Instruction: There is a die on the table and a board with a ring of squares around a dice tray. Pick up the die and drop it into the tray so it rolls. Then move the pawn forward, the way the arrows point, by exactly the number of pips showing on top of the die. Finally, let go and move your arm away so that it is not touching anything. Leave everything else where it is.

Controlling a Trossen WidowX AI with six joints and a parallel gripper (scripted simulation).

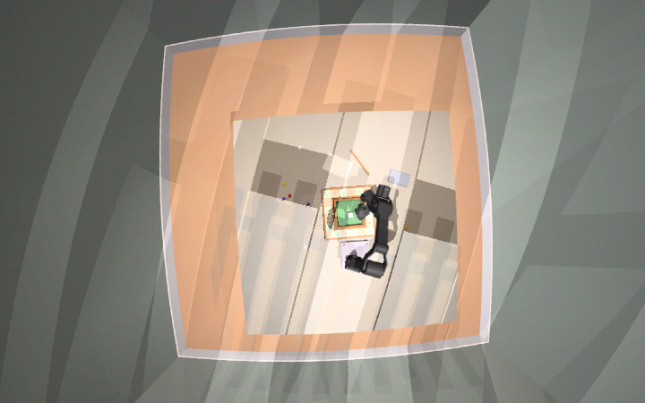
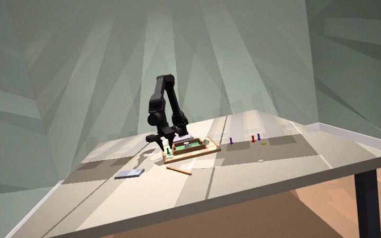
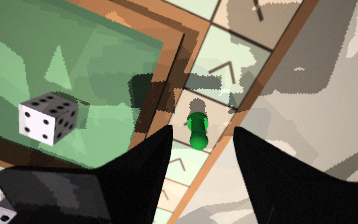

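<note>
Now: gripper tip 1 cm above the green pawn. From my gripper tip the other things lie so: die (5 cm behind, 10 cm to the left, 1 cm below); green dice tray (3 cm behind, 11 cm to the left, 3 cm below); grey card (15 cm ahead, 18 cm to the right, 3 cm below).
</note>
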